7 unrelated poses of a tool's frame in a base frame.
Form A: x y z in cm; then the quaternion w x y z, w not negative.
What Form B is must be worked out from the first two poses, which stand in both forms.
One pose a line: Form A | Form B
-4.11 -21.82 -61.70 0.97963 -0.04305 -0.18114 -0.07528 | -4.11 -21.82 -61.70 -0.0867 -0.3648 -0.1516
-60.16 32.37 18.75 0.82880 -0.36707 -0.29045 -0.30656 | -60.16 32.37 18.75 -0.7791 -0.6165 -0.6507
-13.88 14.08 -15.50 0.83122 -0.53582 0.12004 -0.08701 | -13.88 14.08 -15.50 -1.1363 0.2546 -0.1845
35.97 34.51 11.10 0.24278 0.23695 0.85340 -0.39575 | 35.97 34.51 11.10 0.6476 2.3323 -1.0815
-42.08 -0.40 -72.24 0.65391 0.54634 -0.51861 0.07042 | -42.08 -0.40 -72.24 1.2392 -1.1763 0.1597
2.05 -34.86 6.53 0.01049 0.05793 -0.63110 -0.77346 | 2.05 -34.86 6.53 0.1808 -1.9695 -2.4138
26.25 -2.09 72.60 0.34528 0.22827 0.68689 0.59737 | 26.25 -2.09 72.60 0.5926 1.7833 1.5509
